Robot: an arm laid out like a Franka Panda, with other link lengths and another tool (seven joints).
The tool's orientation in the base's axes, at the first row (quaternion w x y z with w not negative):
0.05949, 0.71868, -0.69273, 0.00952
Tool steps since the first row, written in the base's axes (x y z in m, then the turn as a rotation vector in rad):
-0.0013, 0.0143, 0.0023, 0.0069, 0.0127, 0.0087
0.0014, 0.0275, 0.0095, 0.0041, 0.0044, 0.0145
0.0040, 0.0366, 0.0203, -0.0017, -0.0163, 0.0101
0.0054, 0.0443, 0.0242, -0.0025, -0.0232, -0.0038
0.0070, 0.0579, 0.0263, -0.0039, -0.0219, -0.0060
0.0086, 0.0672, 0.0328, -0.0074, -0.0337, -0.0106
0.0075, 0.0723, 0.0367, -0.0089, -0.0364, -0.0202
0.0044, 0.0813, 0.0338, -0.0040, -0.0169, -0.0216
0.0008, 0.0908, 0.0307, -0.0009, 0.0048, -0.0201
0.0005, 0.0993, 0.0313, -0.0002, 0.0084, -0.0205
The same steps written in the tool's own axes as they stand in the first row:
-0.0141, 0.0010, -0.0036, -0.0115, -0.0067, -0.0104
-0.0264, -0.0016, -0.0122, -0.0028, -0.0032, -0.0151
-0.0343, -0.0037, -0.0240, 0.0171, 0.0030, -0.0083
-0.0415, -0.0051, -0.0288, 0.0226, 0.0030, 0.0062
-0.0548, -0.0070, -0.0323, 0.0210, 0.0042, 0.0084
-0.0633, -0.0084, -0.0398, 0.0322, 0.0077, 0.0144
-0.0681, -0.0072, -0.0441, 0.0339, 0.0086, 0.0243
-0.0774, -0.0046, -0.0419, 0.0146, 0.0030, 0.0234
-0.0873, -0.0016, -0.0395, -0.0067, -0.0007, 0.0195
-0.0957, -0.0015, -0.0409, -0.0103, -0.0016, 0.0195

